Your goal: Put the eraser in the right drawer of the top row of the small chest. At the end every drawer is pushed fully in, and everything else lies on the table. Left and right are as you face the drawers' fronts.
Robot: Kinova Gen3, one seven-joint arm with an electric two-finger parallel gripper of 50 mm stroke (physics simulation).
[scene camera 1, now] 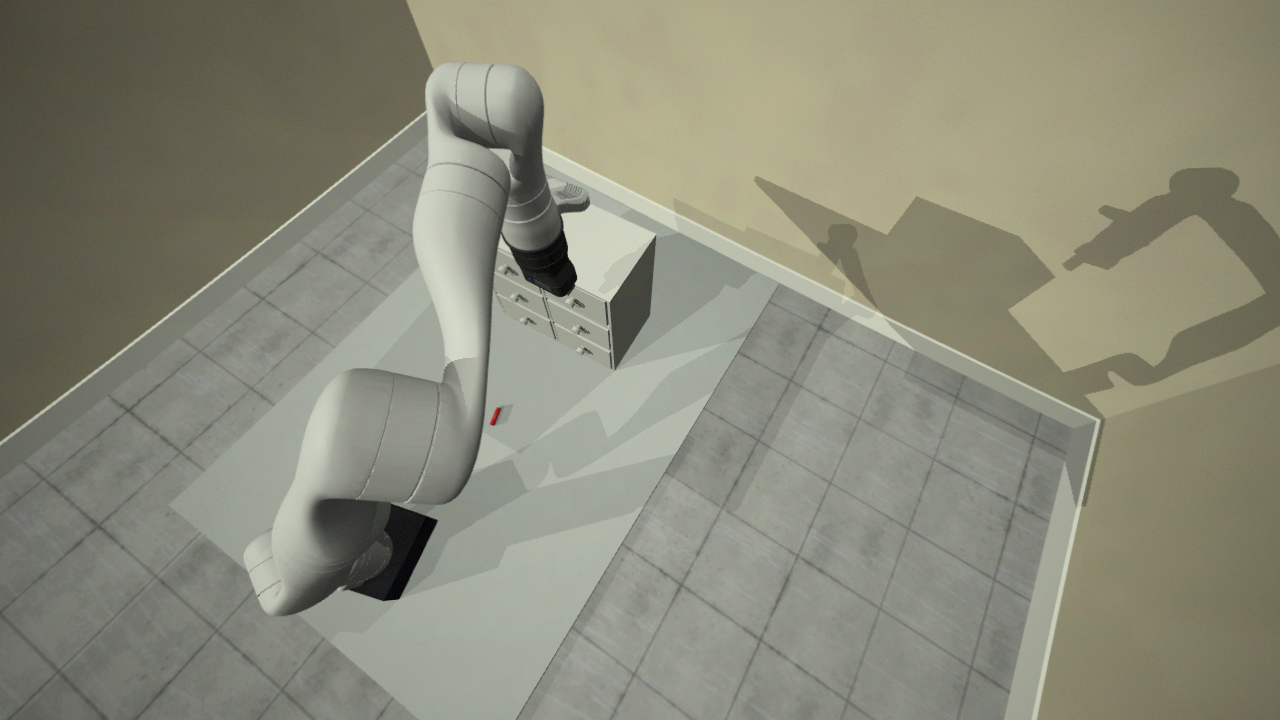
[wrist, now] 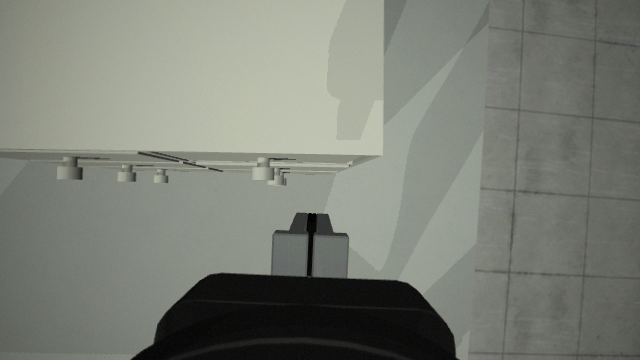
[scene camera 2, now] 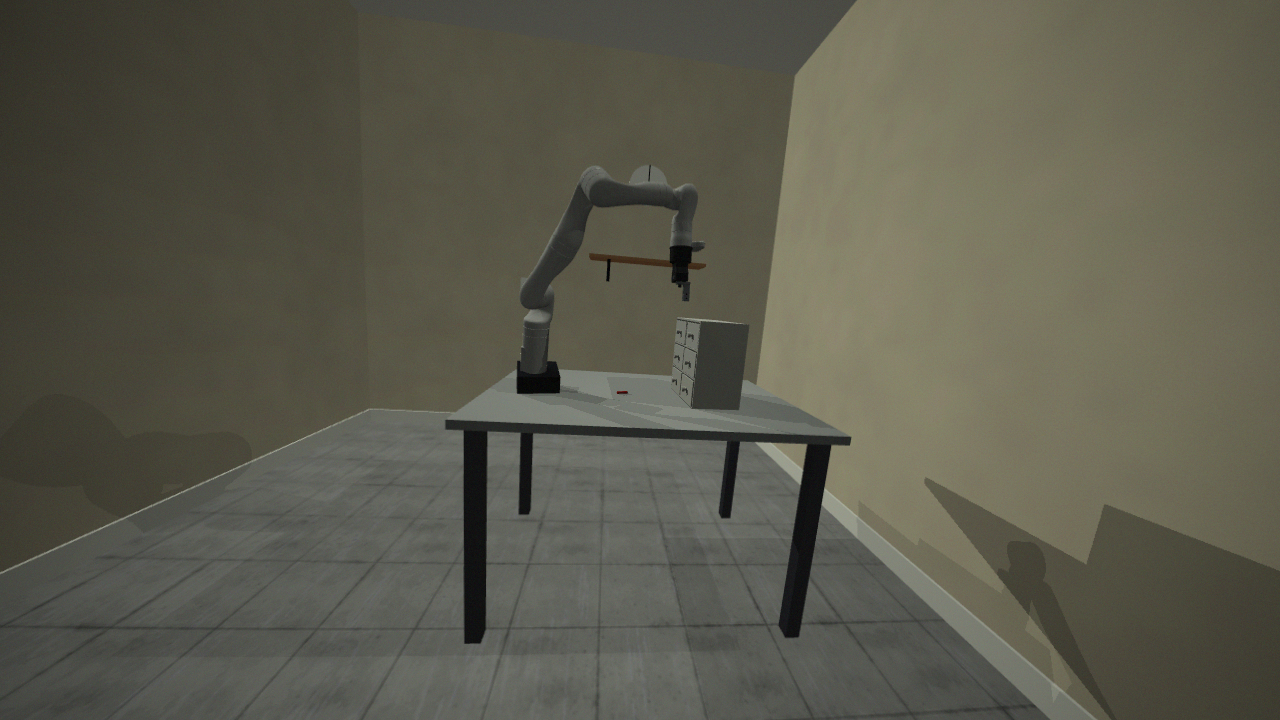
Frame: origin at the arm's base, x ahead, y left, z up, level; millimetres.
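Seen in the pictures: gripper, fingertip midpoint: (scene camera 1: 568, 289) (wrist: 311, 235) (scene camera 2: 685, 301); arm's base, origin of the base link: (scene camera 1: 365, 553) (scene camera 2: 534, 369).
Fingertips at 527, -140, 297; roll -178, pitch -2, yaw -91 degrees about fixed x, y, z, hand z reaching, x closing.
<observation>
Offsets run from my fingertips to a thing's top centre, as dx, dy, dz. "pt": to the spot under its first point.
The small white chest @(+134, +114, -64) (scene camera 1: 626, 237) (scene camera 2: 720, 367) (wrist: 200, 75) stands on the table, with two columns of three drawers. The right drawer of the top row @(pt +47, -7, -130) (scene camera 1: 592, 310) looks flush; its knob @(pt +34, +36, -112) (wrist: 262, 173) shows in the wrist view. The other drawers I can make out look pushed in; the arm partly covers the left column in scene camera 1. A small red block @(-186, +126, -365) (scene camera 1: 494, 416) (scene camera 2: 622, 392) lies on the table in front of the chest; it may be the eraser, but is too small to tell. My gripper (scene camera 2: 686, 297) (wrist: 311, 235) is shut and empty, above and in front of the chest's right side.
The table (scene camera 1: 572, 573) (scene camera 2: 644, 429) carries the arm's black base (scene camera 1: 407, 555) (scene camera 2: 537, 379) opposite the drawer fronts. The arm reaches high over the table. In scene camera 2 an orange shelf (scene camera 2: 631, 260) shows behind the arm. The table's side edge runs right of the chest.
</observation>
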